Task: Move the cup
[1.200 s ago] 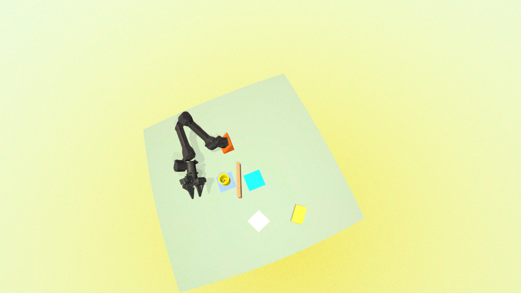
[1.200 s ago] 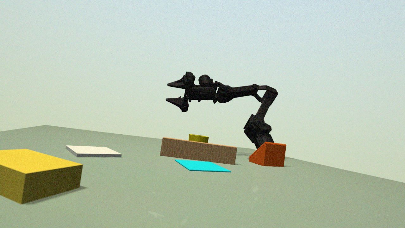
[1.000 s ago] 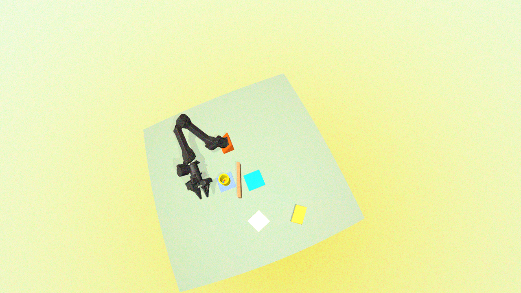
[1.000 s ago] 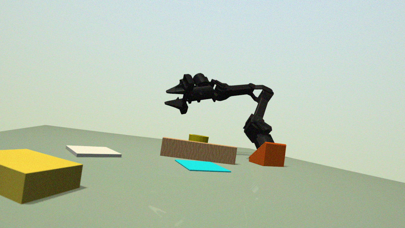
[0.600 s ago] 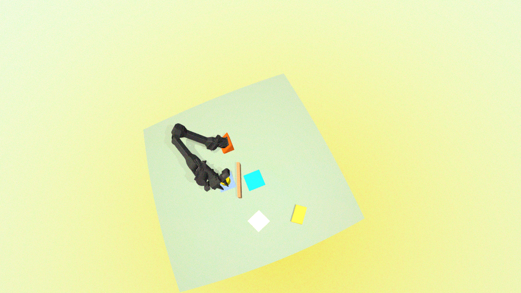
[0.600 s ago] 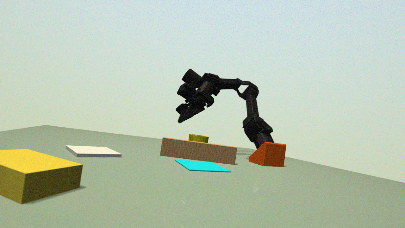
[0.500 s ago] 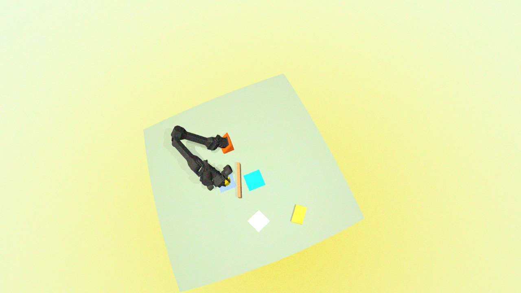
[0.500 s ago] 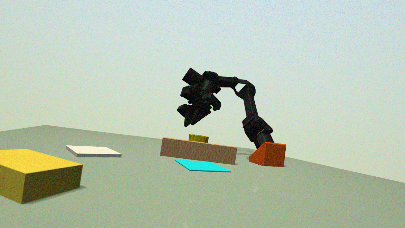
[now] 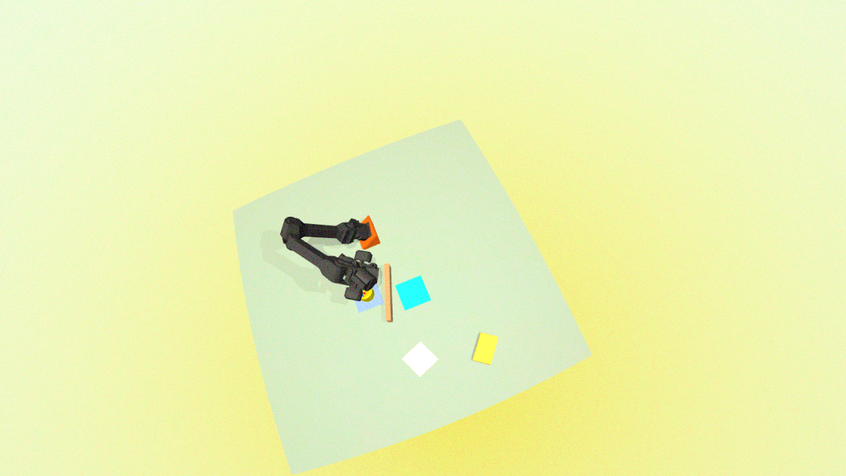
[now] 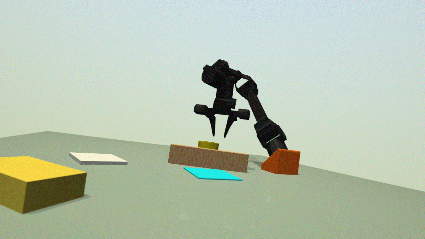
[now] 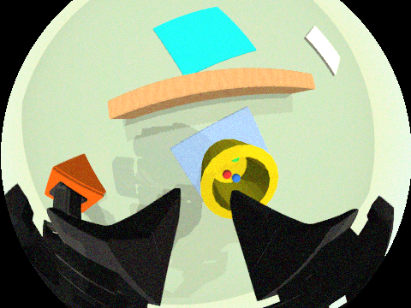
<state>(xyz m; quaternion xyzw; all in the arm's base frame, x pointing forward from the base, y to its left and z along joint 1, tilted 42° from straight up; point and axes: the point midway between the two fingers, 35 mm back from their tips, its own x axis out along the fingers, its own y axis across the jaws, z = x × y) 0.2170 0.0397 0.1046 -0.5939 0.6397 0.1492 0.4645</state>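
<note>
Now: gripper tip 60 mm above the yellow cup, 20 mm to the left of it and 20 mm short of it. From my gripper tip the other things lie so: cyan pad (170 mm to the left, 100 mm below, 70 mm ahead); then low wooden wall (80 mm to the left, 80 mm below, 50 mm ahead); then light blue pad (100 mm below, 30 mm ahead, 20 mm to the right).
</note>
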